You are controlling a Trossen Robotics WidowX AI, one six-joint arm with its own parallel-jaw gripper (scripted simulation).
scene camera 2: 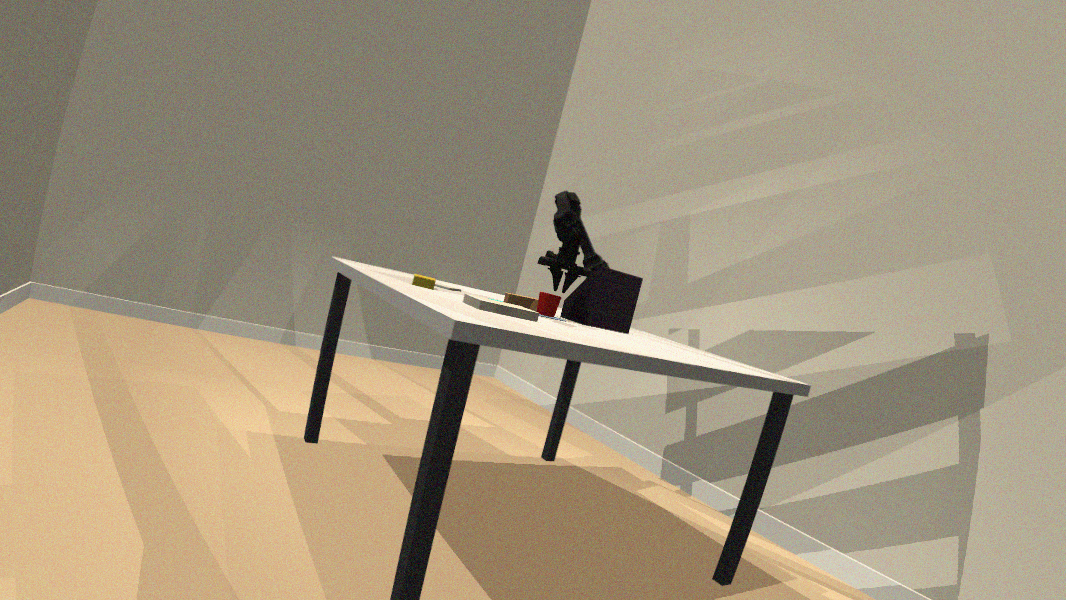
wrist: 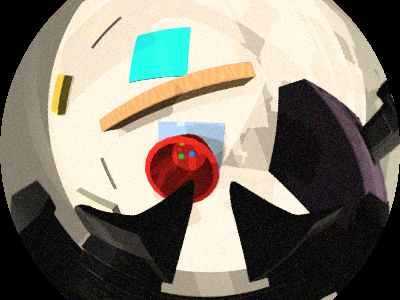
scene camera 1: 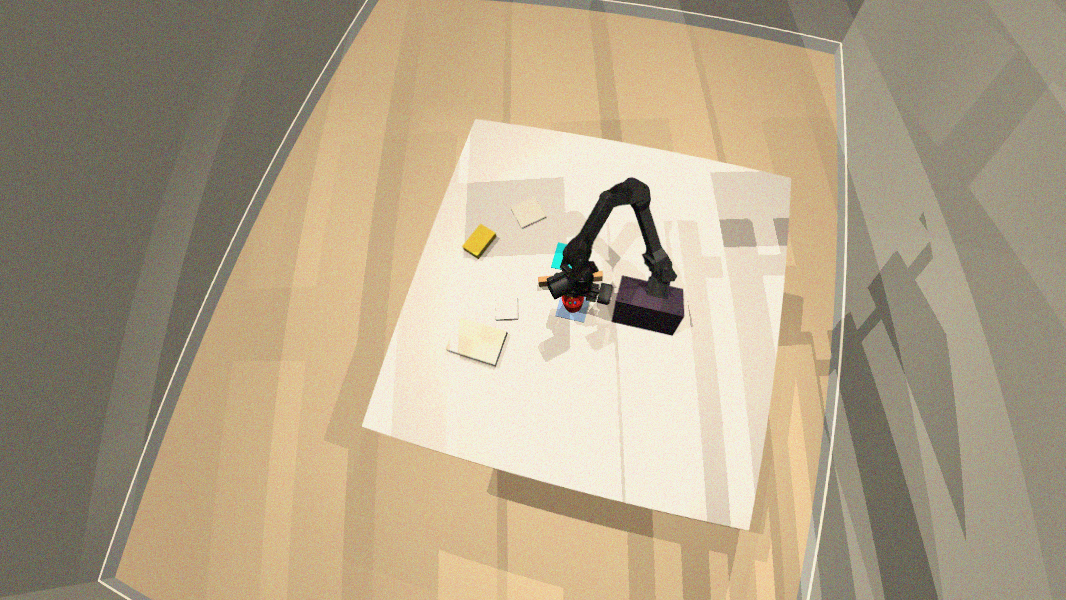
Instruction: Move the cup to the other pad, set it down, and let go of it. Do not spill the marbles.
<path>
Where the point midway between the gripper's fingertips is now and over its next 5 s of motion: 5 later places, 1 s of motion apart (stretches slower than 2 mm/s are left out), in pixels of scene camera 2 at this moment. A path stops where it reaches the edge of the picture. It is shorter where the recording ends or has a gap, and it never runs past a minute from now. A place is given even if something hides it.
The gripper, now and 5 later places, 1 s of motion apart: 559,292; 555,306; 556,302; 560,287; 543,282; 526,277
</path>
